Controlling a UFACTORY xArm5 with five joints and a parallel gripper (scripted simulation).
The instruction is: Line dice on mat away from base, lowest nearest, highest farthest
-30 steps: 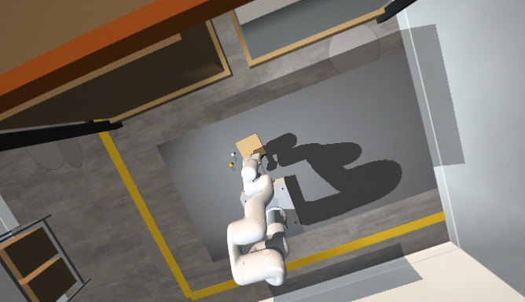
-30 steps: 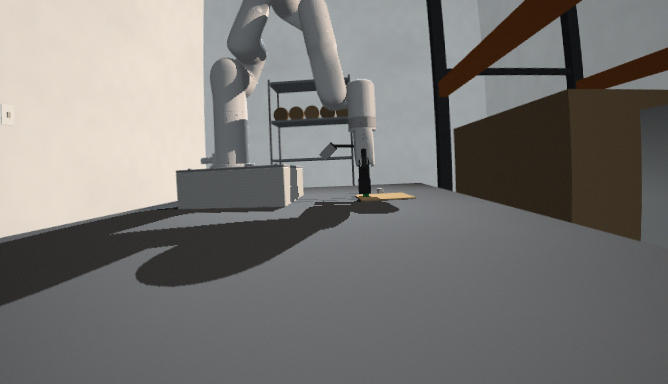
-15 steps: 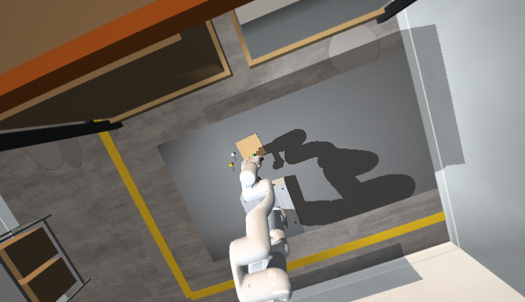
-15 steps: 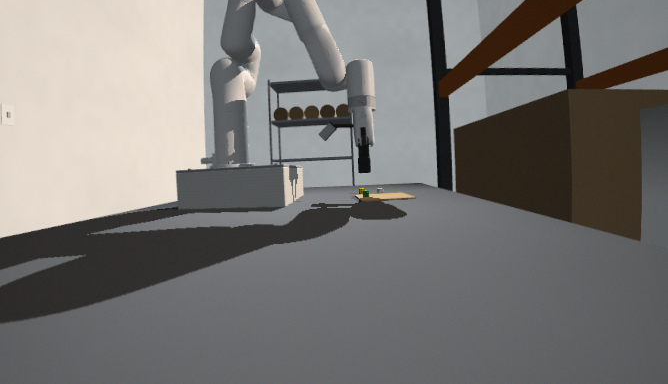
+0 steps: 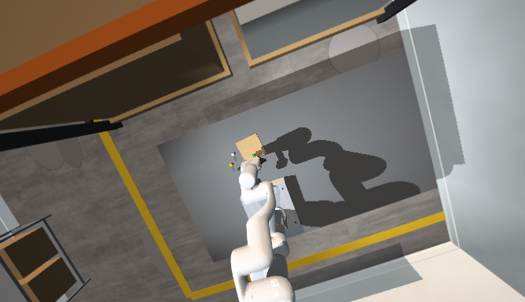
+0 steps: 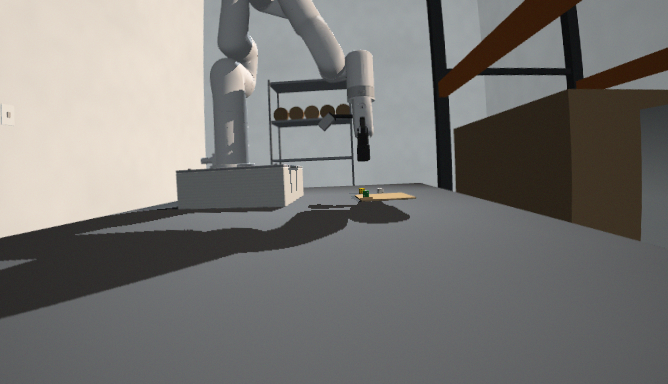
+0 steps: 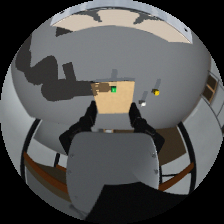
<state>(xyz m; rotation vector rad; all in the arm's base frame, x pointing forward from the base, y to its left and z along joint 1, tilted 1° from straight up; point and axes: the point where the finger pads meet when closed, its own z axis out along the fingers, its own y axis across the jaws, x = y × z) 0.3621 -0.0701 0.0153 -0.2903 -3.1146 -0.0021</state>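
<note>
My gripper is now 20 mm short of the yellow die, 150 mm to the right of it and 110 mm above it. From my hand the other things lie so: green die: 100 mm below; white die: 70 mm ahead, 100 mm to the left, 110 mm below; tan mat: 50 mm ahead, 10 mm to the right, 110 mm below.
</note>
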